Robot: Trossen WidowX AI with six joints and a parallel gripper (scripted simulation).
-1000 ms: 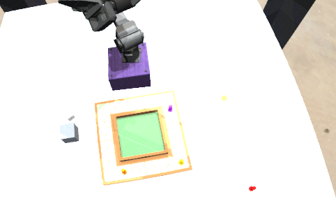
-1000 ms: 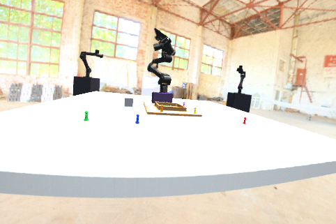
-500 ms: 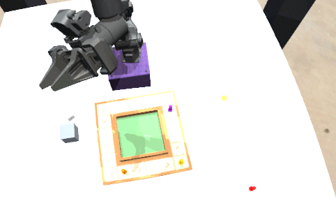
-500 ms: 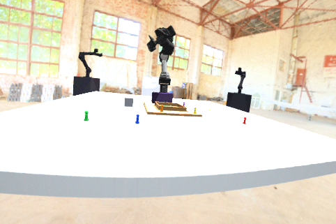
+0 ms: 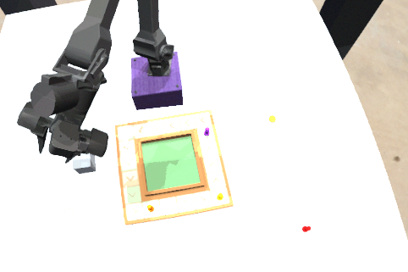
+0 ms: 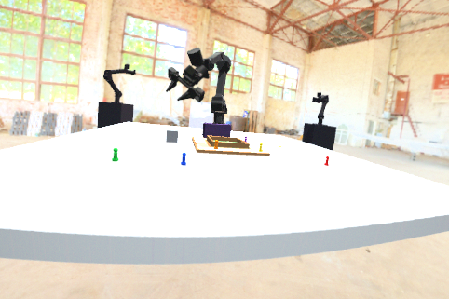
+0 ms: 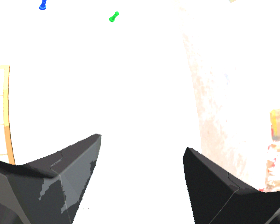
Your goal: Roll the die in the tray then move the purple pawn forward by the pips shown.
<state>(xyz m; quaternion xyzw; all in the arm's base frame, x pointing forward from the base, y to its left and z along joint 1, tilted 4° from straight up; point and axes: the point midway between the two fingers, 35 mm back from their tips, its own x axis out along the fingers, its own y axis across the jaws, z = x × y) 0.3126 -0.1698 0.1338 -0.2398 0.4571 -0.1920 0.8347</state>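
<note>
Now: the white die 180 mm below my gripper tip, 110 mm behind it and 10 mm to the right of it. Also, from my gripper tip: blue pawn 260 mm ahead, 180 mm below, 120 mm to the left; grey block 170 mm below, 50 mm behind; orange pawn 200 mm to the left, 170 mm below, 60 mm ahead.
</note>
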